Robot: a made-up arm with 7 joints. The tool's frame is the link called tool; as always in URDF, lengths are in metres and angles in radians.
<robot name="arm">
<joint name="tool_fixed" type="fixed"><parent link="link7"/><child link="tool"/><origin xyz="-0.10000 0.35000 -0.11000" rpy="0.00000 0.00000 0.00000"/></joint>
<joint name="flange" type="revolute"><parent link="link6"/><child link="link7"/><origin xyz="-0.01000 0.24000 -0.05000" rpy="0.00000 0.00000 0.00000"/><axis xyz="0 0 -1"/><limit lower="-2.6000" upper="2.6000" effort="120" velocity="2.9"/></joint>
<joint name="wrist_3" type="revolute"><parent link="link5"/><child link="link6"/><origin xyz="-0.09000 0.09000 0.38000" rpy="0.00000 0.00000 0.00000"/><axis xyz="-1 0 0"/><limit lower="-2.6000" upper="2.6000" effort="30" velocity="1.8"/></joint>
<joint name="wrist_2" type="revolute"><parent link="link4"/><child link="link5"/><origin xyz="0.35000 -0.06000 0.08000" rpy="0.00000 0.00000 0.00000"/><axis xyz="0 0 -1"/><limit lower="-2.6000" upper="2.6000" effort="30" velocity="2.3"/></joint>
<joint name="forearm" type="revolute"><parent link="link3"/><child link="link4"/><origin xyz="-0.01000 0.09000 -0.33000" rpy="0.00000 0.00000 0.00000"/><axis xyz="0 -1 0"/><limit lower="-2.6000" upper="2.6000" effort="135" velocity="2.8"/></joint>
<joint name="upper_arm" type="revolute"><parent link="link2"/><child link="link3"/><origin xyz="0.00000 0.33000 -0.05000" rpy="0.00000 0.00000 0.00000"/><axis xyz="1 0 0"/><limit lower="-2.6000" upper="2.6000" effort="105" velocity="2.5"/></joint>
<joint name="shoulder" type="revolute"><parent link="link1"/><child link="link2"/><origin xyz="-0.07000 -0.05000 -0.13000" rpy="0.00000 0.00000 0.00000"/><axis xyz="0 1 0"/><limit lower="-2.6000" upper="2.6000" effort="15" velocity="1.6"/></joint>
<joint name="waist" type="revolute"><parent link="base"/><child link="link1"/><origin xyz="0.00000 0.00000 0.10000" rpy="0.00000 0.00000 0.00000"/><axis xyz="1 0 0"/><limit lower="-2.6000" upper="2.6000" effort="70" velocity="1.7"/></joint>
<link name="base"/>
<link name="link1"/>
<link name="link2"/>
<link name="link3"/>
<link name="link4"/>
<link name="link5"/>
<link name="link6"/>
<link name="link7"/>
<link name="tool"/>
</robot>
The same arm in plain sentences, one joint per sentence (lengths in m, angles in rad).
The arm has seven revolute joints in a row. What follows holds with every joint at zero, and every direction is one of the base frame's.
Joint 1 lies 0.1000 m along +z from the base frame's origin and turns about +x, from -2.6000 to 2.6000 rad.
Joint 2 lies 0.0700 m along -x and 0.0500 m along -y and 0.1300 m along -z from joint 1 and turns about +y, from -2.6000 to 2.6000 rad.
Joint 3 lies 0.3300 m along +y and 0.0500 m along -z from joint 2 and turns about +x, from -2.6000 to 2.6000 rad.
Joint 4 lies 0.0100 m along -x and 0.0900 m along +y and 0.3300 m along -z from joint 3 and turns about -y, from -2.6000 to 2.6000 rad.
Joint 5 lies 0.3500 m along +x and 0.0600 m along -y and 0.0800 m along +z from joint 4 and turns about -z, from -2.6000 to 2.6000 rad.
Joint 6 lies 0.0900 m along -x and 0.0900 m along +y and 0.3800 m along +z from joint 5 and turns about -x, from -2.6000 to 2.6000 rad.
Joint 7 lies 0.0100 m along -x and 0.2400 m along +y and 0.0500 m along -z from joint 6 and turns about -z, from -2.6000 to 2.6000 rad.
The tool frame, which is the frame that the pose is given for, lies 0.1000 m along -x and 0.3500 m along +y and 0.1100 m along -z from joint 7; its axes are parallel to the base frame's.

